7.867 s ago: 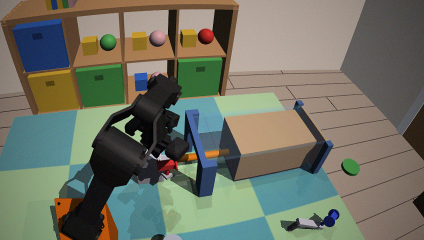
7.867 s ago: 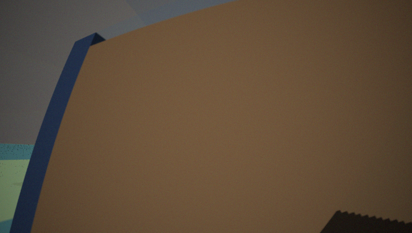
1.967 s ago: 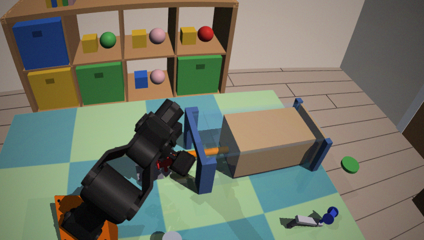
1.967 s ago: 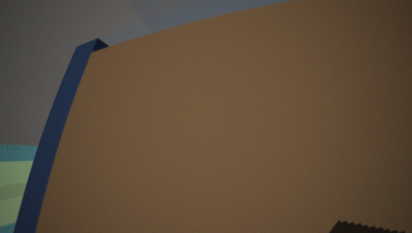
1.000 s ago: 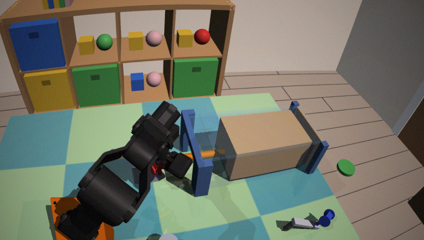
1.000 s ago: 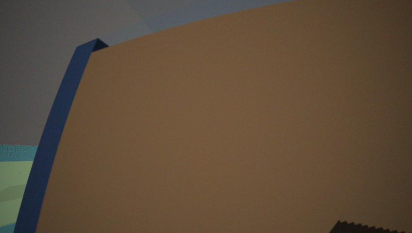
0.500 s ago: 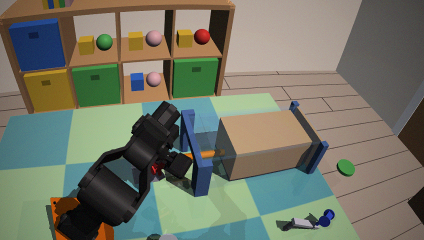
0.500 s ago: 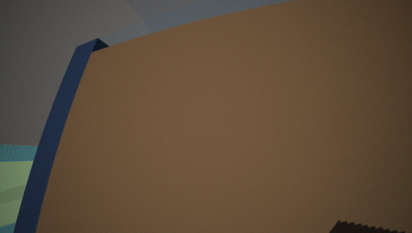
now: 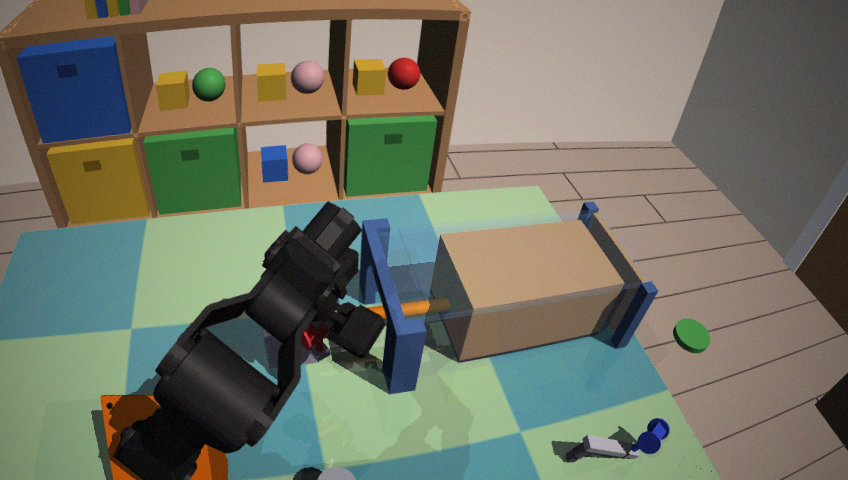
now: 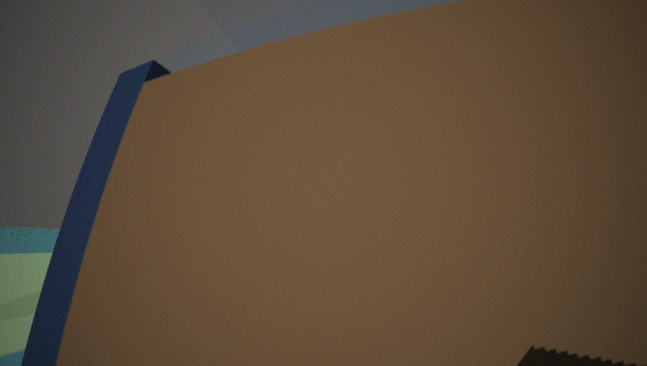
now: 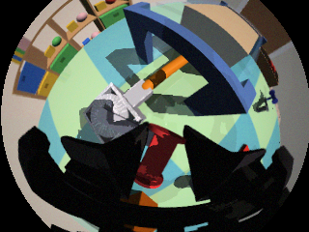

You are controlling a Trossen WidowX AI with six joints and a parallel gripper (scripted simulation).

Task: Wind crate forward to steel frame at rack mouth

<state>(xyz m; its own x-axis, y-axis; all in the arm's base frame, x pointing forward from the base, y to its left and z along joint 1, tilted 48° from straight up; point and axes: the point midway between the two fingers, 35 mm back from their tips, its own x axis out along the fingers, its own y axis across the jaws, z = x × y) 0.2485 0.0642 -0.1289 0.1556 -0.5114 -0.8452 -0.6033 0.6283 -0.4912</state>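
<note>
The red knob is 30 mm behind my gripper tip and 10 mm to the right of it. Round my gripper tip: blue frame (100 mm ahead, 70 mm to the left, 30 mm below); crank handle (40 mm behind, 30 mm below, 20 mm to the left); grey winch (110 mm below, 80 mm to the left, 80 mm behind).
</note>
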